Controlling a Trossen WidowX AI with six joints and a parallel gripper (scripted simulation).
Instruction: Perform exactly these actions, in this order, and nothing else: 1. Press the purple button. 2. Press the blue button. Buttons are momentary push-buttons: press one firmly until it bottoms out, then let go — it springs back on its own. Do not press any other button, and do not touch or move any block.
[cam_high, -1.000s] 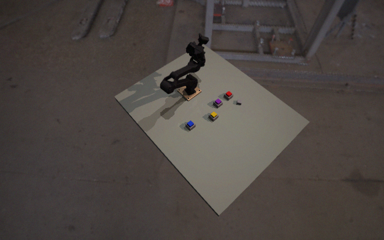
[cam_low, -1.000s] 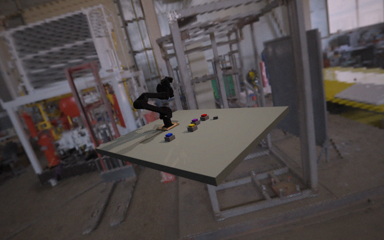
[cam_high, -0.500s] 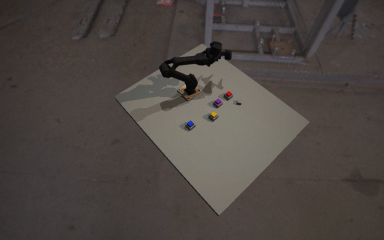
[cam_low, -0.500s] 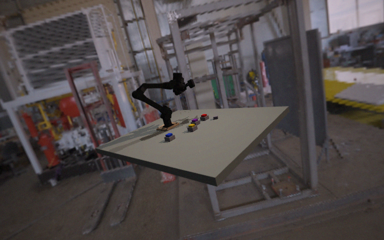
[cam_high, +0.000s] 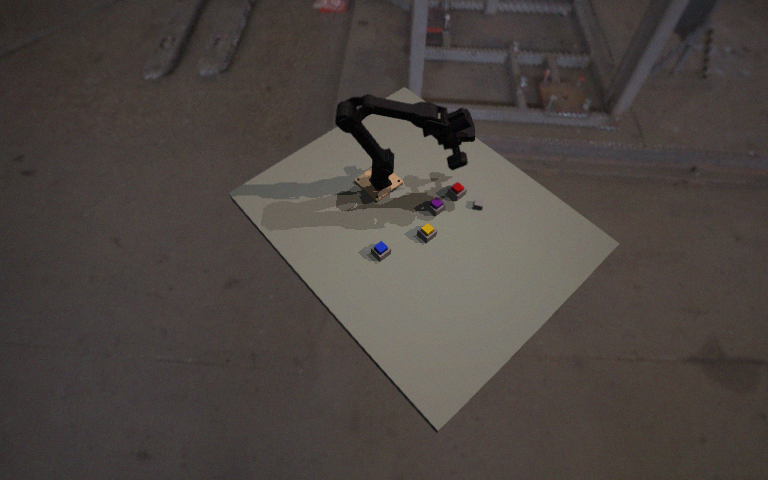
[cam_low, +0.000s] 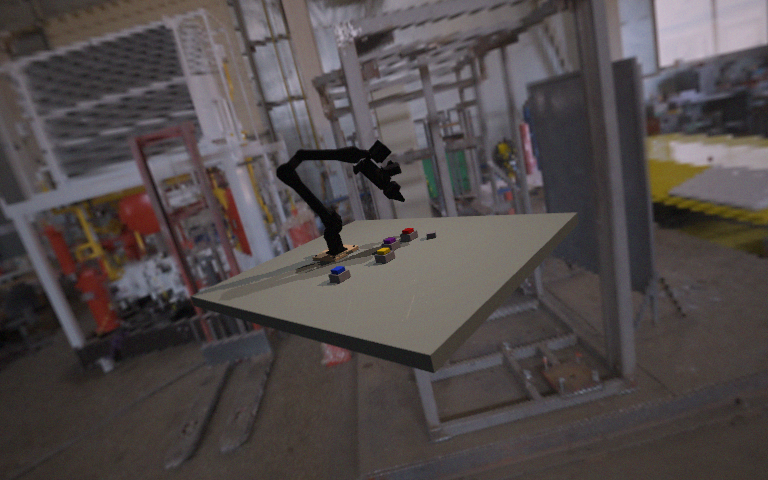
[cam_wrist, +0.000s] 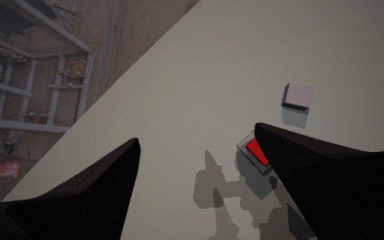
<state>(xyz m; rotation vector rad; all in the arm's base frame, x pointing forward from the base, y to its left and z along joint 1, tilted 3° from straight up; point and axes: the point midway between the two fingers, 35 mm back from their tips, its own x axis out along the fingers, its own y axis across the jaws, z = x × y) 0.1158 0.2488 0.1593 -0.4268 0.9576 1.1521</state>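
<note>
Right now my gripper tip is 15 cm to the left of the purple button, 12 cm above it and 7 cm short of it. Also, from my gripper tip: yellow button (24 cm to the right, 15 cm ahead, 12 cm below); then red button (12 cm below, 5 cm ahead, 4 cm to the right); then small grey block (14 cm below, 14 cm ahead, 1 cm to the right).
</note>
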